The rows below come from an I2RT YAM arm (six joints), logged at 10 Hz.
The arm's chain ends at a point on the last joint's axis. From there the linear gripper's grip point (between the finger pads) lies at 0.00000 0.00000 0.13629 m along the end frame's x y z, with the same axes.
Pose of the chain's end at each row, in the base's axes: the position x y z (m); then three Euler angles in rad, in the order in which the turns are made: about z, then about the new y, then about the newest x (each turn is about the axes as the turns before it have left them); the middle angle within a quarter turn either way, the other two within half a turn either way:
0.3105, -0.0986, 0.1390, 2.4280, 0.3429, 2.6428
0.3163, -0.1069, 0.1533, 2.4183, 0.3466, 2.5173
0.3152, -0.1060, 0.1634, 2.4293, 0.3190, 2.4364
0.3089, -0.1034, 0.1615, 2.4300, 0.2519, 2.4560
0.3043, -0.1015, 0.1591, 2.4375, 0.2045, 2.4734
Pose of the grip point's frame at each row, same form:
0.3836, -0.0756, 0.0263, 2.4280, 0.3429, 2.6428
0.3972, -0.0720, 0.0493, 2.4183, 0.3466, 2.5173
0.3976, -0.0604, 0.0649, 2.4293, 0.3190, 2.4364
0.3852, -0.0552, 0.0593, 2.4300, 0.2519, 2.4560
0.3755, -0.0512, 0.0543, 2.4375, 0.2045, 2.4734

